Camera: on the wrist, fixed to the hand. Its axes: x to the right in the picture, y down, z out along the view.
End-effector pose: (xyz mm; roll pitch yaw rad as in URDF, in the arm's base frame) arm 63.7 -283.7 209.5 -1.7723 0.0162 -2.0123
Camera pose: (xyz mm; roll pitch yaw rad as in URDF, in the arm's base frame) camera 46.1 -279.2 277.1 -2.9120 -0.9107 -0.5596
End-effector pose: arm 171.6 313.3 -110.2 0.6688 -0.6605 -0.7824
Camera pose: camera 179.3 263.4 -158.7 0.8050 0.1315 -2.1735
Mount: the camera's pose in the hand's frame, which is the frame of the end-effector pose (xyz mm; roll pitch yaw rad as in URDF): 2.3 -62.7 -31.0 0.0972 -0.4537 -1.5046
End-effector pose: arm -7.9 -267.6 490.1 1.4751 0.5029 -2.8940
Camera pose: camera 26.8 -284.5 431.7 -0.6352 0.8854 1.2172
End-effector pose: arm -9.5 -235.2 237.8 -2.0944 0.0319 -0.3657
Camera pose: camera -3.7 -232.6 307.5 -2.9371 -0.5888 1.1121
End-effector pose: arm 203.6 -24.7 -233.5 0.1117 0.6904 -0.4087
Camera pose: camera 159.8 -69.8 -264.1 -0.6048 -0.2227 -1.7101
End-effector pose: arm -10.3 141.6 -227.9 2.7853 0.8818 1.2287
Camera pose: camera -73.5 171.5 -225.1 -1.9771 0.5305 -2.8356
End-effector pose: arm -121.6 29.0 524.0 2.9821 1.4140 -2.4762
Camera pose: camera -96.7 -36.4 525.0 -1.5740 0.1491 -0.3049
